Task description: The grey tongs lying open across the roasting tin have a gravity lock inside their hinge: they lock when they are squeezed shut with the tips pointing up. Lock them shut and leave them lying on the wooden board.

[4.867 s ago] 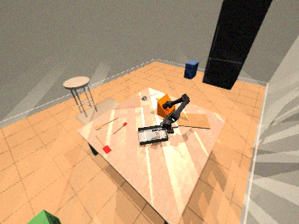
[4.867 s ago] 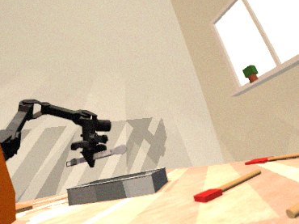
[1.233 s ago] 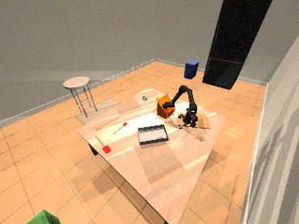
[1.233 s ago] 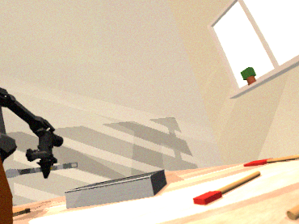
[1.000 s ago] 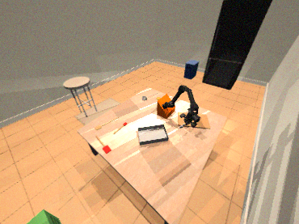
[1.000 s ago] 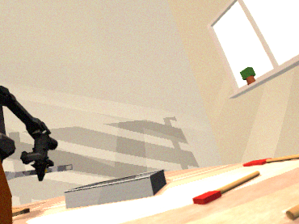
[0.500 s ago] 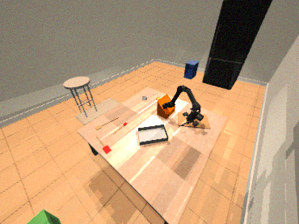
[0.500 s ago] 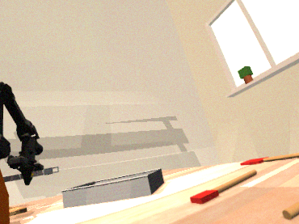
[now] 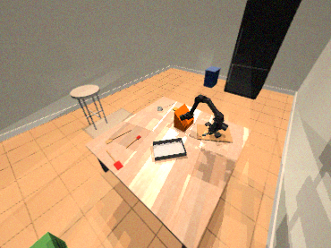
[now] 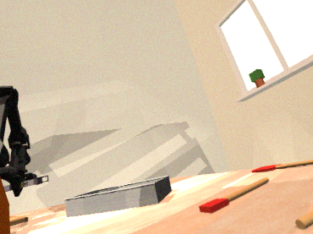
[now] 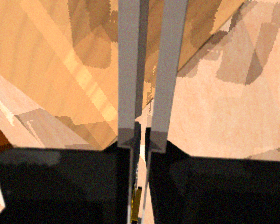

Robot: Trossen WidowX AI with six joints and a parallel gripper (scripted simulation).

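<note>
Right now my gripper tip is 14 cm past the wooden board, 2 cm to the left of it and 8 cm above it. The rest, counted from my gripper tip: roasting tin (39 cm ahead, 21 cm to the right, 6 cm below).
</note>
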